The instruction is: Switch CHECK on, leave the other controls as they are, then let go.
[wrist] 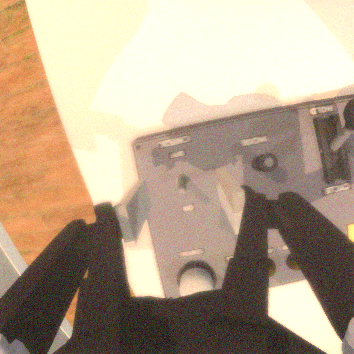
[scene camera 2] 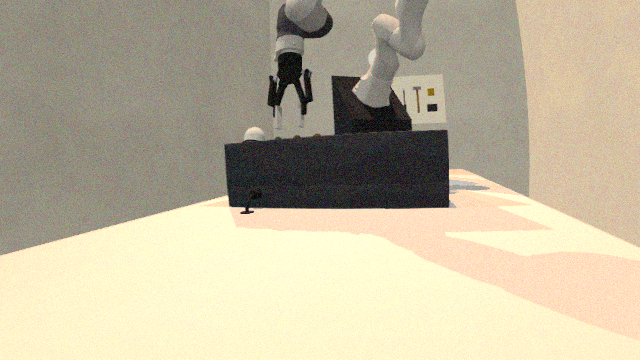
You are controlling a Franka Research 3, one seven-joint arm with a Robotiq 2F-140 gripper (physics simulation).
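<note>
The CHECK switch (wrist: 183,183) is a small lever on the grey panel (wrist: 210,245) of the dark control box (scene camera 2: 340,170). It stands between the blurred OFF label (wrist: 177,154) and the ON label (wrist: 188,208); which way it leans is too blurred to tell. My gripper (scene camera 2: 290,127) (wrist: 182,187) is partly open and points down, with one pale fingertip on each side of the switch in the wrist view and nothing held. In the scene view the fingertips are just above the box's top edge, and the switch does not show there.
The MODE knob (wrist: 265,162) stands beside the CHECK switch. The HOLD lever (wrist: 342,140) is in its slot at the right. A white dome (scene camera 2: 254,134) (wrist: 196,281) rises from the panel. A small black stand (scene camera 2: 247,204) is in front of the box.
</note>
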